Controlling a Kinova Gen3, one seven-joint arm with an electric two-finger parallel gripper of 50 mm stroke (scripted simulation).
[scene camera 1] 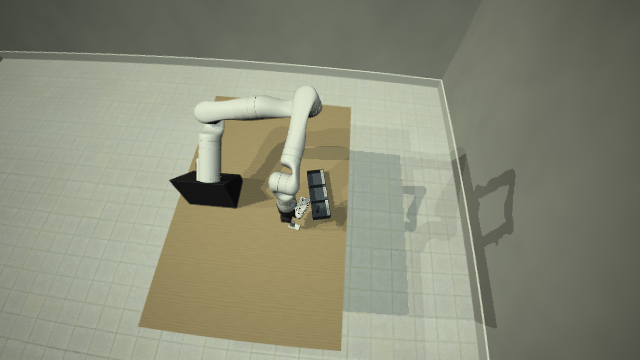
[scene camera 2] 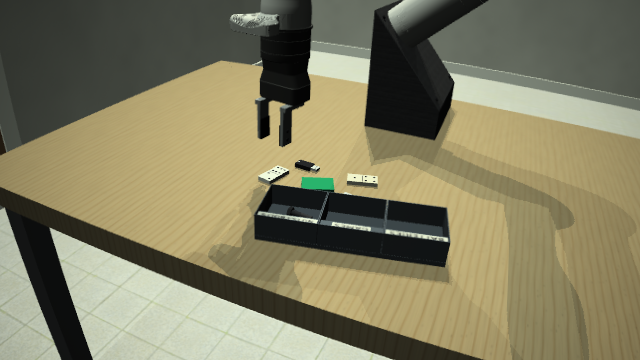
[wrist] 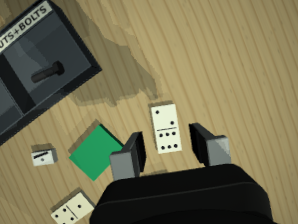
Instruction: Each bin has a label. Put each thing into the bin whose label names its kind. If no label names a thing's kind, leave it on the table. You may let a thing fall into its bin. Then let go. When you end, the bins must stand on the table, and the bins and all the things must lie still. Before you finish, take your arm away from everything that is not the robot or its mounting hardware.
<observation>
The pictures show: the gripper and a green card.
The gripper also shows in the wrist view.
</observation>
